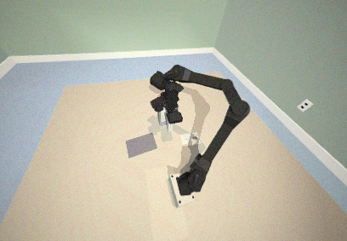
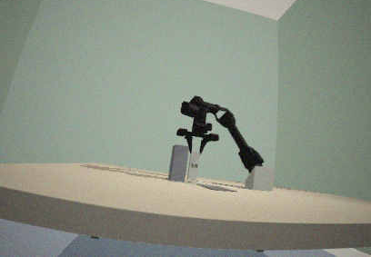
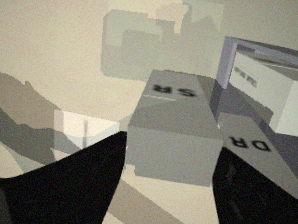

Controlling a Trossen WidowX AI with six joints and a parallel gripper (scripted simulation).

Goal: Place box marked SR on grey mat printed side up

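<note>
The white box marked SR is 10 mm to the left of my gripper tip and 50 mm below it. From my gripper tip the other things lie so: grey mat (60 mm behind, 170 mm to the left, 130 mm below); white card (90 mm behind, 110 mm to the right, 130 mm below).
</note>
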